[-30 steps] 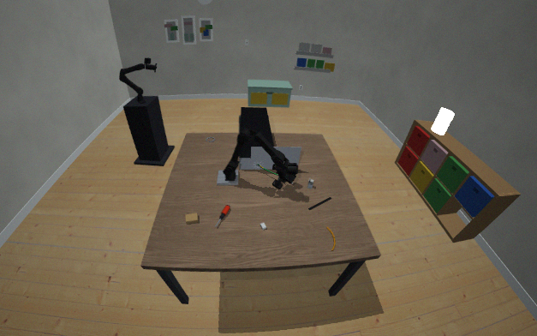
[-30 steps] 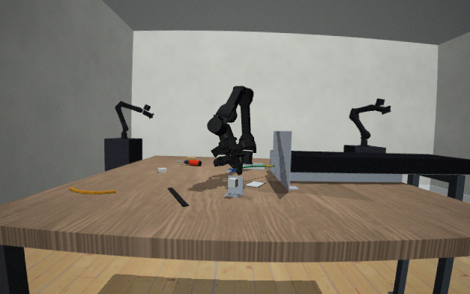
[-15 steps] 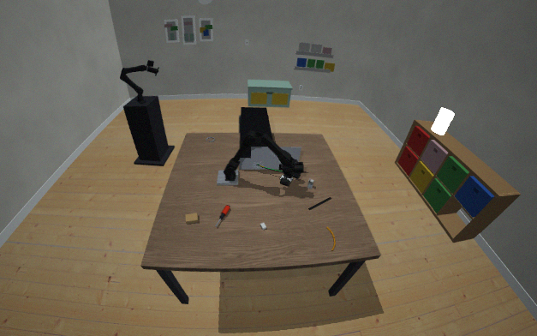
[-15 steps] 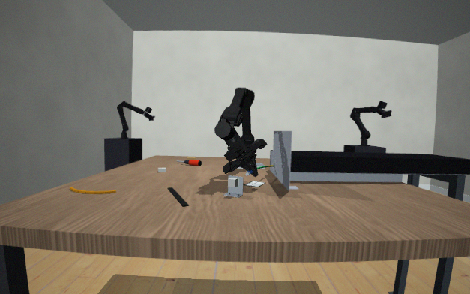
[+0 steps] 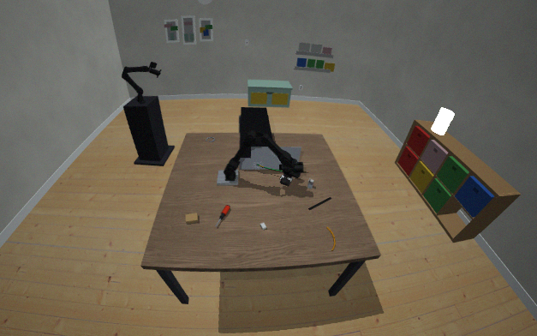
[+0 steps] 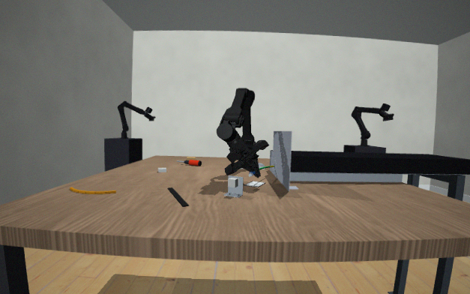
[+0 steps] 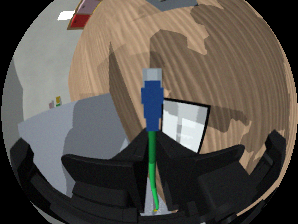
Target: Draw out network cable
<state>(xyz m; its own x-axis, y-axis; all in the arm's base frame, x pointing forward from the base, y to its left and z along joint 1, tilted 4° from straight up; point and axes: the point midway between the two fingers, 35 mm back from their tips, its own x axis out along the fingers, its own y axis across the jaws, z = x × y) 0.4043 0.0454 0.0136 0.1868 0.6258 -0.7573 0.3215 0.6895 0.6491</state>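
My gripper is now 10 mm past the white rectangle, 10 mm to the right of it and 60 mm above it. The rest, counted from my hand: blue plug 40 mm ahead, 10 mm to the right, 10 mm below; network jack 160 mm ahead, 60 mm to the right, 20 mm below; grey upright panel 60 mm behind, 110 mm to the left, 40 mm above.
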